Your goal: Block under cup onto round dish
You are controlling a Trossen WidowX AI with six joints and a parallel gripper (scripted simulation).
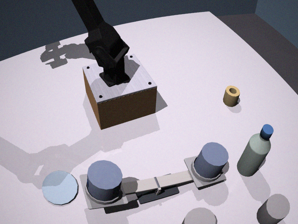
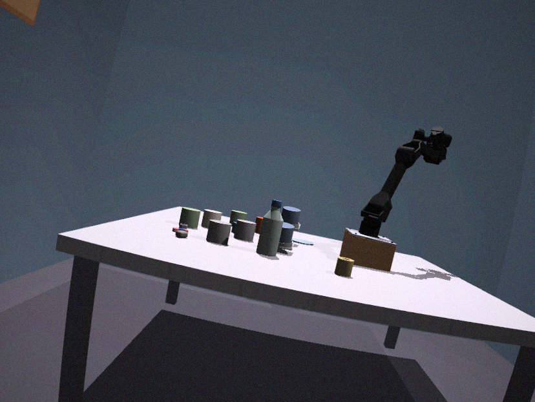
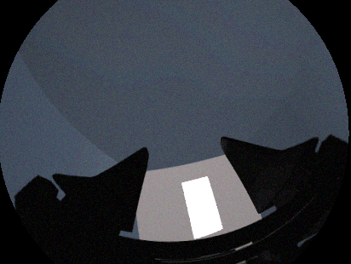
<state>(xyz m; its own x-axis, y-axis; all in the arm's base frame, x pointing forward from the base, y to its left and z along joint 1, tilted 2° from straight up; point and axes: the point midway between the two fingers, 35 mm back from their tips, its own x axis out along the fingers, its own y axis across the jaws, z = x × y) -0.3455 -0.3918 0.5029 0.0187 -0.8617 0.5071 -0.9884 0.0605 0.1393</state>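
The cup lies 70 cm ahead of my gripper tip, 49 cm to the left of it and 57 cm below it. From my gripper tip the other things lie so: round pale-blue dish (54 cm ahead, 13 cm to the left, 63 cm below); grey-green bottle (76 cm ahead, 58 cm to the left, 52 cm below); small balance (67 cm ahead, 34 cm to the left, 60 cm below).
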